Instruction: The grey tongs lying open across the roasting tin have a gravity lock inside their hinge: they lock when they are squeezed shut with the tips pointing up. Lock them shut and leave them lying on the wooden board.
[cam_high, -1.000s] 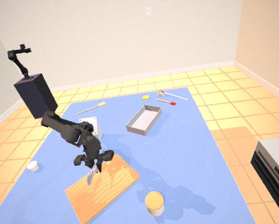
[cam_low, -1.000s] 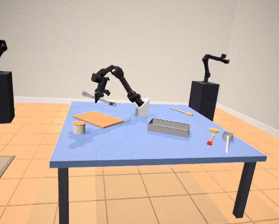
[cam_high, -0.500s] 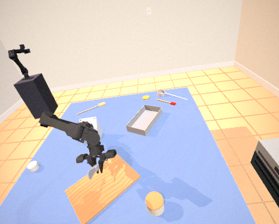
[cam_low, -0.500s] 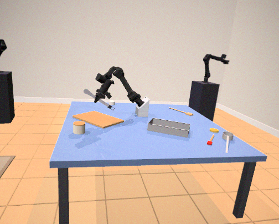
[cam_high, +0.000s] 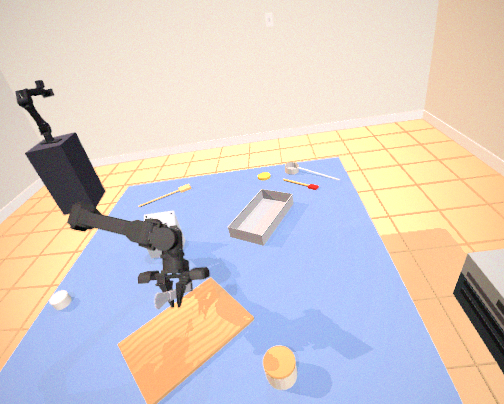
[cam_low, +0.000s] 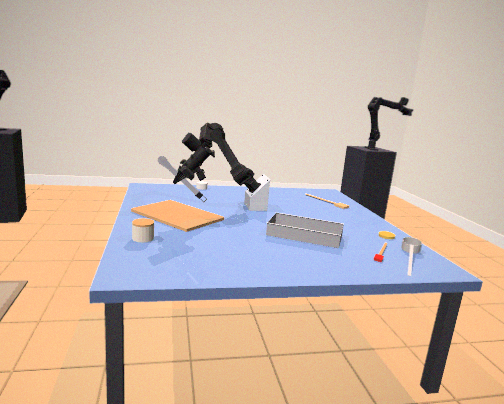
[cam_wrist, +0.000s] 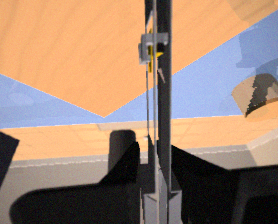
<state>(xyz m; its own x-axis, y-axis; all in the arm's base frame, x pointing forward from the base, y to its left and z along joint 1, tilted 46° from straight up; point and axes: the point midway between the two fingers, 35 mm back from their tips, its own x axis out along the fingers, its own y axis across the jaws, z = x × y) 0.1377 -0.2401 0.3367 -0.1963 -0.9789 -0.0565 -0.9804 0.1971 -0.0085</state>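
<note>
The wooden board is 2 cm behind my gripper tip, 2 cm to the left of it and 15 cm below it. Also, from my gripper tip: wood-lidded canister 24 cm ahead, 15 cm to the right, 13 cm below; then roasting tin 29 cm ahead, 52 cm to the left, 13 cm below; then white puck 53 cm behind, 25 cm to the left, 14 cm below.
</note>
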